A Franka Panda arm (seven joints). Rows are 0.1 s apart.
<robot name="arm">
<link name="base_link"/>
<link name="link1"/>
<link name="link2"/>
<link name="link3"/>
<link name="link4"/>
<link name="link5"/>
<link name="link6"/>
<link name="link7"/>
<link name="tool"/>
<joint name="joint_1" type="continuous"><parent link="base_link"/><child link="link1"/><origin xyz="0 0 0.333" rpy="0 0 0"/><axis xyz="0 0 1"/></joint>
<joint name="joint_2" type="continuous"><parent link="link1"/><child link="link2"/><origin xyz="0 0 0" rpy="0 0 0"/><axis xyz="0 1 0"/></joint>
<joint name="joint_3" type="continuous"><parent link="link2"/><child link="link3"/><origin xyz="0 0 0.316" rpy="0 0 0"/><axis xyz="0 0 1"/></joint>
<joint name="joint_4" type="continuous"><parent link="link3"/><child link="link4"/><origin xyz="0.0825 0 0" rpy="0 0 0"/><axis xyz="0 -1 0"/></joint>
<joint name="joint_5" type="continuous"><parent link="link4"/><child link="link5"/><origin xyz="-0.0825 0 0.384" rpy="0 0 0"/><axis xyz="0 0 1"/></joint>
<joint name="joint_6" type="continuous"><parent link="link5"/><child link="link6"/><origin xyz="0 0 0" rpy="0 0 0"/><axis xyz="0 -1 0"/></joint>
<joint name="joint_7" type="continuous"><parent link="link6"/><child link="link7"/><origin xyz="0.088 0 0" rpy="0 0 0"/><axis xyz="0 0 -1"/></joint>
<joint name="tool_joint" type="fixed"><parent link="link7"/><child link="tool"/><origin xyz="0 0 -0.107" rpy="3.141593 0 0"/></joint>
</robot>
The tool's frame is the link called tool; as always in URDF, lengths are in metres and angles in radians. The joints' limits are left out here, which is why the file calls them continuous.
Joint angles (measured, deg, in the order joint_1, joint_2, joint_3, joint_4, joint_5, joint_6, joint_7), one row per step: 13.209 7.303 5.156 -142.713 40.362 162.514 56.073; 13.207 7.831 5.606 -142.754 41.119 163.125 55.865; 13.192 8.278 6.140 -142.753 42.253 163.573 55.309; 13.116 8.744 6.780 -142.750 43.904 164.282 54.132; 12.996 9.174 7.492 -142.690 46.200 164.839 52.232; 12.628 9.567 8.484 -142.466 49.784 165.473 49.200; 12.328 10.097 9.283 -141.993 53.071 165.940 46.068; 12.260 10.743 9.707 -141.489 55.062 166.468 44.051; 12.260 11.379 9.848 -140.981 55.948 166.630 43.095
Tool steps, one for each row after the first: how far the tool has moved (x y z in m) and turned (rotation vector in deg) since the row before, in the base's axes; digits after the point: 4 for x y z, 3 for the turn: -0.0013 0.0022 -0.0040 0.054 0.088 -0.221; -0.0015 0.0027 -0.0034 0.242 0.088 -0.105; -0.0015 0.0023 -0.0033 0.264 -0.205 -0.030; -0.0016 0.0023 -0.0031 0.464 -0.245 0.142; -0.0012 0.0017 -0.0022 0.827 -0.591 0.030; 0.0002 0.0017 -0.0021 0.719 -0.644 0.284; 0.0010 0.0015 -0.0024 0.275 -0.510 0.217; 0.0016 0.0012 -0.0025 0.158 -0.110 0.148
